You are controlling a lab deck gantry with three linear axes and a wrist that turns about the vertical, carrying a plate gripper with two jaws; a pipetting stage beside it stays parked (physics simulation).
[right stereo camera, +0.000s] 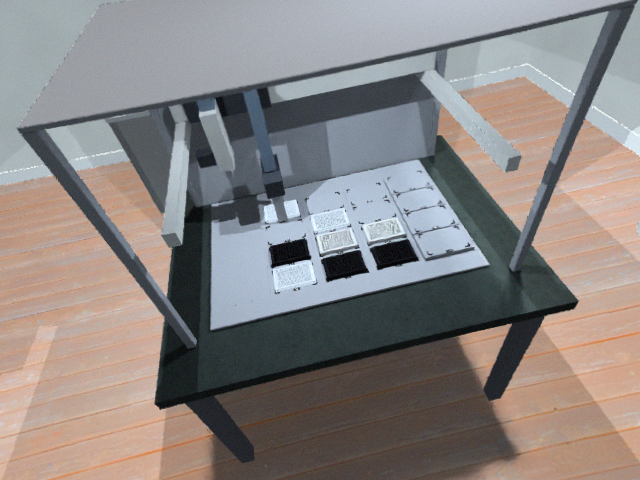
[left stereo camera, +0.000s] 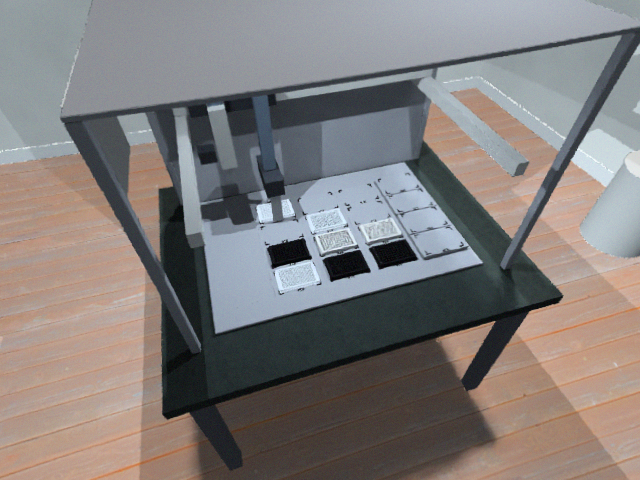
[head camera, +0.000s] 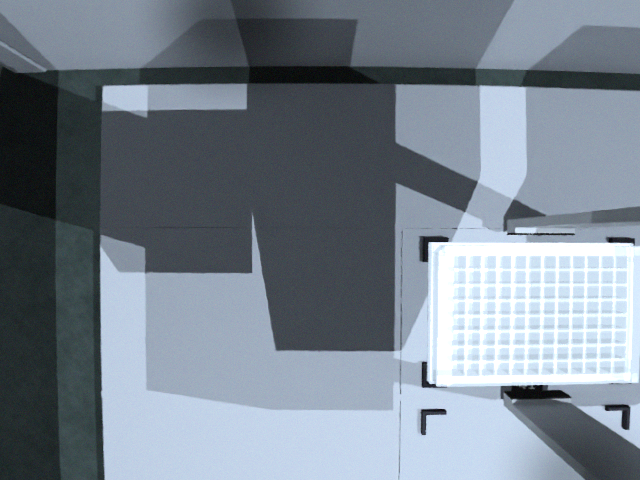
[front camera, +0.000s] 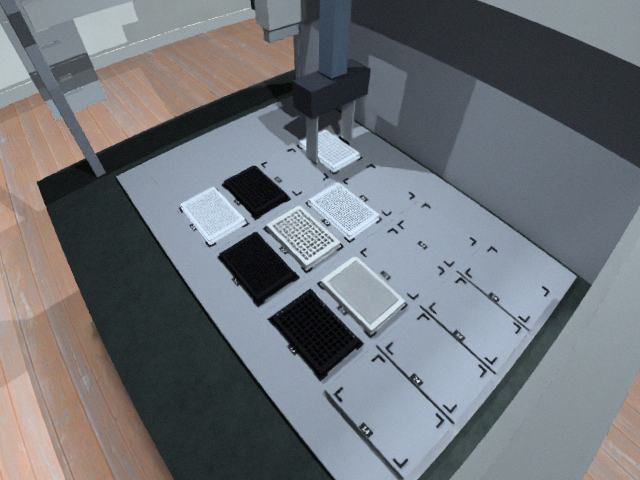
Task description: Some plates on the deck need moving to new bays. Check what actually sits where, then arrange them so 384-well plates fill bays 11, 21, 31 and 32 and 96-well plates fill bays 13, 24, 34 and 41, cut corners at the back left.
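Places are measured from the robot's base along level axes (x ahead, y left, z up), in centimetres.
Where they show: gripper, fingertip midpoint: (right stereo camera: pixel 281 211) (left stereo camera: pixel 275 210) (head camera: pixel 534 313) (front camera: pixel 329 149); robot's base, origin of the base link: (right stereo camera: pixel 276 293) (left stereo camera: pixel 280 293) (front camera: pixel 180 208).
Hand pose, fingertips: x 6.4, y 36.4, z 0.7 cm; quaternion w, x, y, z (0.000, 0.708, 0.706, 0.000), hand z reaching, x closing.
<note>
Things, the pixels of their top centre, and the offset from my fingertips. "pt": a spot on its surface instead.
- white 96-well plate, middle of its top: (head camera: pixel 541 315) (front camera: pixel 329 147) (left stereo camera: pixel 275 209) (right stereo camera: pixel 281 209) dz +0.8, dx +0.0, dy +0.0 cm
- bay 11, surface spot: (front camera: pixel 213 214) pt dz +0.7, dx +0.9, dy -32.2 cm
- bay 32, surface spot: (front camera: pixel 345 209) pt dz +0.6, dx +17.1, dy -10.8 cm
- bay 21, surface spot: (front camera: pixel 255 190) pt dz +0.8, dx +0.9, dy -21.8 cm
- bay 12, surface spot: (front camera: pixel 258 266) pt dz +0.6, dx +17.1, dy -32.2 cm
- coarse-grid cream plate, middle of its top: (front camera: pixel 302 233) (right stereo camera: pixel 336 239) (left stereo camera: pixel 335 239) dz +0.8, dx +16.4, dy -21.4 cm
- coarse-grid black plate, middle of its top: (front camera: pixel 315 328) (right stereo camera: pixel 393 251) (left stereo camera: pixel 393 251) dz +0.8, dx +32.8, dy -32.1 cm
- cream-rimmed plate, middle of its top: (front camera: pixel 362 290) (right stereo camera: pixel 383 229) (left stereo camera: pixel 380 229) dz +0.8, dx +32.8, dy -21.4 cm
- raised strip, surface spot: (front camera: pixel 413 335) pt dz +0.8, dx +44.1, dy -21.0 cm
A white 96-well plate (front camera: pixel 338 149) (head camera: pixel 542 314) (left stereo camera: pixel 264 212) (right stereo camera: pixel 292 208) lies flat in back-left bay 41. My gripper (front camera: pixel 330 150) (head camera: pixel 538 313) is lowered around it and open; the head view shows narrow gaps at both jaws. White 384-well plates sit in bay 11 (front camera: pixel 213 214) and bay 32 (front camera: pixel 345 209). Fine-grid black plates sit in bay 21 (front camera: pixel 255 190) and bay 12 (front camera: pixel 258 266). A coarse-grid cream plate (front camera: pixel 303 236) is in bay 22, a coarse-grid black plate (front camera: pixel 316 333) in bay 13, and a cream-rimmed plate (front camera: pixel 363 293) with a smooth grey top in bay 23.
The raised strip (front camera: pixel 413 335) with bays 14 to 44 is at the right. The parked pipetting stage (front camera: pixel 279 18) (left stereo camera: pixel 221 136) (right stereo camera: pixel 217 136) hangs left of the gripper. The back wall (front camera: pixel 491 170) rises behind the deck; upright posts (left stereo camera: pixel 568 129) (right stereo camera: pixel 568 129) stand at the front corners.
</note>
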